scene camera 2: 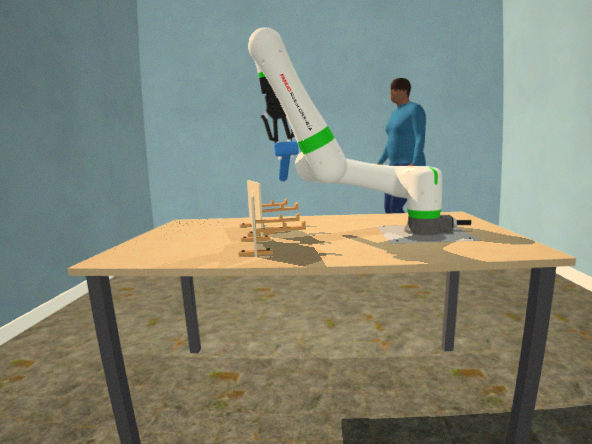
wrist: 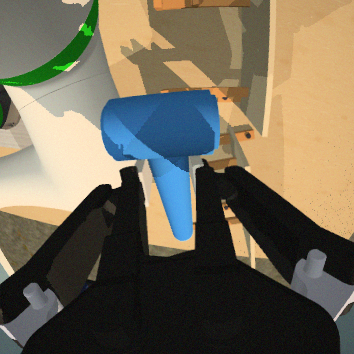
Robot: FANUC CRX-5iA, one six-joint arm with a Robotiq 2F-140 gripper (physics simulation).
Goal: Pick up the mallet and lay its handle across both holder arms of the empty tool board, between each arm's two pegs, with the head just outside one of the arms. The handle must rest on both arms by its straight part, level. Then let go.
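Places are measured from the arm's base along level axes (x back, y right, z up), in centimetres.
Pixels of known places: gripper, fingertip midpoint: (scene camera 2: 286, 157) (wrist: 168, 158); arm's base, link origin: (scene camera 2: 423, 231) (wrist: 2, 103).
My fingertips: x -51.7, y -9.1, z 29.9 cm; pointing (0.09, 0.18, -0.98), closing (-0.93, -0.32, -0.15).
Ahead of a thing's pixels: the offset from my fingertips to its middle. "spot": to the spot under its first point.
The blue mallet {dx -1.8, dy +6.2, dz -2.2 cm} (scene camera 2: 284, 167) (wrist: 172, 205) hangs in the air with its head up and its handle pointing down, slightly tilted. My gripper (scene camera 2: 282, 141) (wrist: 168, 158) is shut on the mallet, its fingers on either side of the handle just below the head in the wrist view. It is high above the table, above and slightly right of the tool boards in the scene view. An upright tool board (scene camera 2: 256, 192) (wrist: 269, 75) is seen nearly edge-on. Orange holder arms (scene camera 2: 287, 228) reach right with upturned pegs. I cannot tell which arms belong to which board.
A second, narrower-looking upright panel {dx -4.1, dy -12.7, dz -20.7 cm} (scene camera 2: 254, 235) stands nearer the scene camera, on wooden feet {spot: dx -9.2, dy -25.9, dz -29.3 cm} (scene camera 2: 246, 253). The robot base (scene camera 2: 425, 225) is at the table's right. A person (scene camera 2: 406, 130) stands behind the table (scene camera 2: 150, 270). Shadows fall around the boards.
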